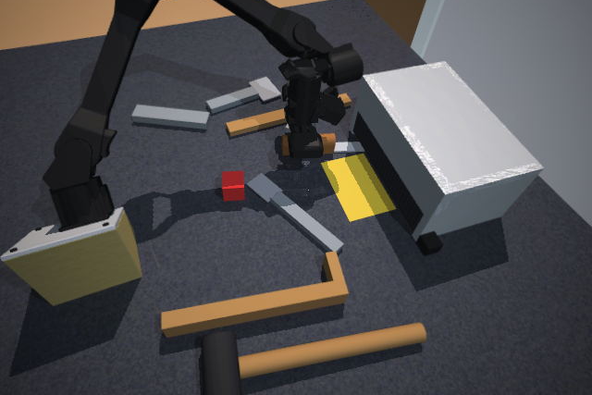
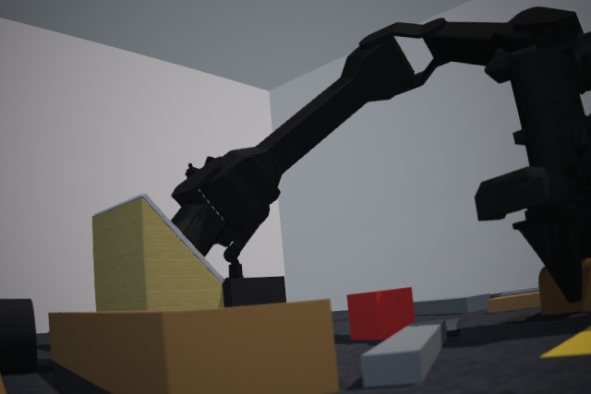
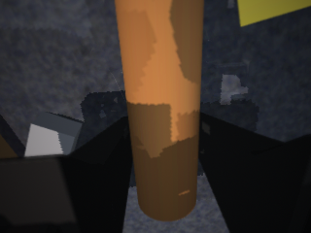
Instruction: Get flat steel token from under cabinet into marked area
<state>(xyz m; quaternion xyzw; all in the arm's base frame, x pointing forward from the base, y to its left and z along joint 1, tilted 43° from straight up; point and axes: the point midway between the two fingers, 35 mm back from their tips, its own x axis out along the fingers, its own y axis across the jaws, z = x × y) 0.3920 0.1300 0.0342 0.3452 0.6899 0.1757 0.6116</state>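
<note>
Now: the small grey cube 1 cm ahead of my gripper tip and 6 cm to the left of it. Also, from my gripper tip: grey t-shaped tool: 5 cm behind, 20 cm to the left; wooden strip: 2 cm ahead, 10 cm to the left; red cube: 16 cm behind, 7 cm to the right, 1 cm above.
</note>
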